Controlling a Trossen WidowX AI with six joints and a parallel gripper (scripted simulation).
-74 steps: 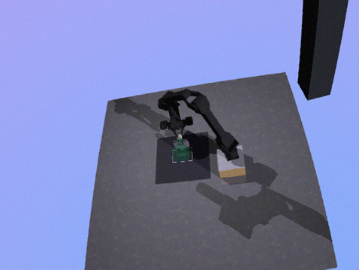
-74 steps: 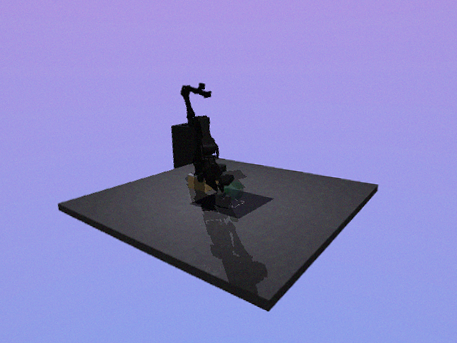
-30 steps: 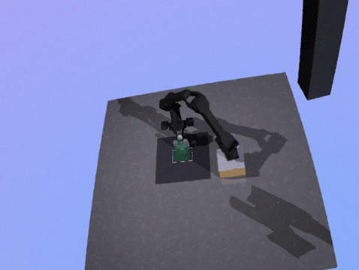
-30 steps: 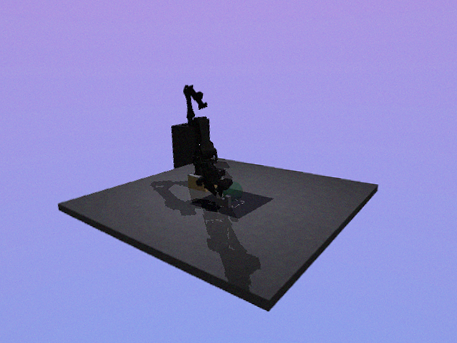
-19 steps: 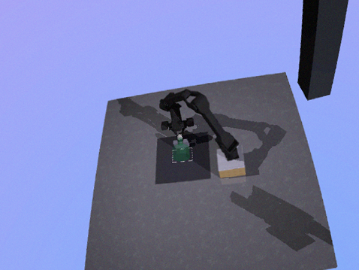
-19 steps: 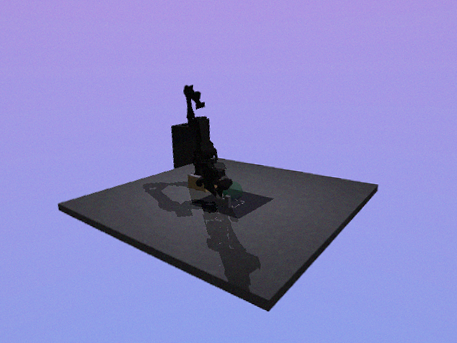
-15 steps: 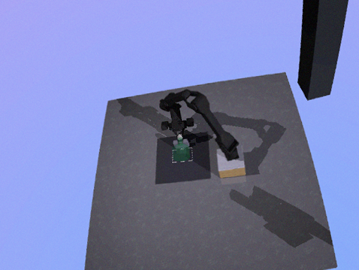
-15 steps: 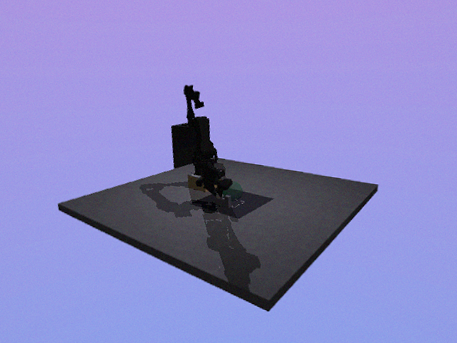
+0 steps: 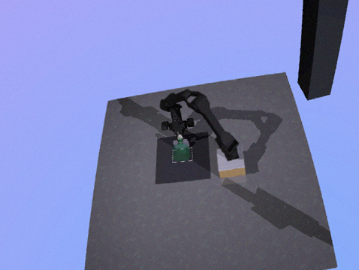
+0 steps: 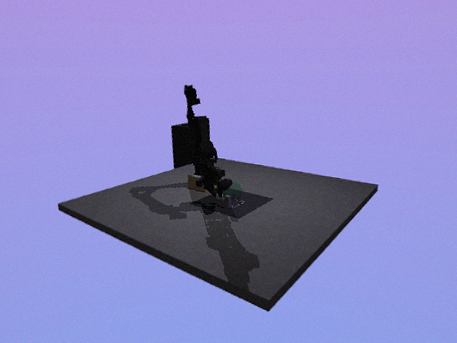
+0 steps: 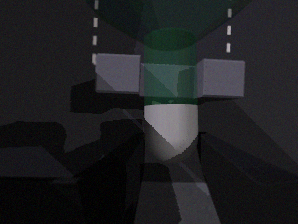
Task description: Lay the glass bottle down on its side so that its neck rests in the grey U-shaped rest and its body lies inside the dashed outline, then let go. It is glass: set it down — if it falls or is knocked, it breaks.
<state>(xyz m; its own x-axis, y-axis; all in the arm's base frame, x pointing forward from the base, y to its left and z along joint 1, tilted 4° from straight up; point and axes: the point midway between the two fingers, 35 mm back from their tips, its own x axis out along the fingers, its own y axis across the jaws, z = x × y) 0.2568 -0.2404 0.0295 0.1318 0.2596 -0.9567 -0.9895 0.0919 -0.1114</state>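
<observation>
My gripper tip is 10 mm short of the green glass bottle and 50 mm to the right of it. From my gripper tip the other things lie so: dark mat 20 mm ahead, 110 mm to the left, 60 mm below.
</observation>
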